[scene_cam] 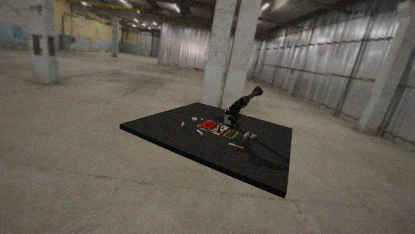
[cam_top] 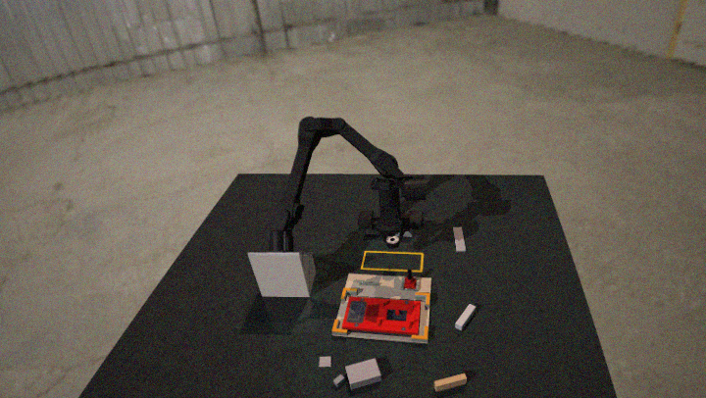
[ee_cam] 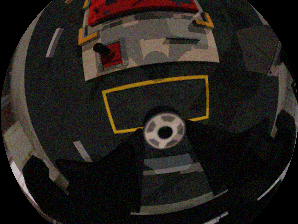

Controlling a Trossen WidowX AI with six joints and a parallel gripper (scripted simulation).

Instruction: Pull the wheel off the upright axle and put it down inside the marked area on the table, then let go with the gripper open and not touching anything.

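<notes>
My gripper tip is now right at the wheel. The rest, counted from my gripper tip: tan block: 210 mm ahead, 390 mm to the right, 70 mm below.
</notes>
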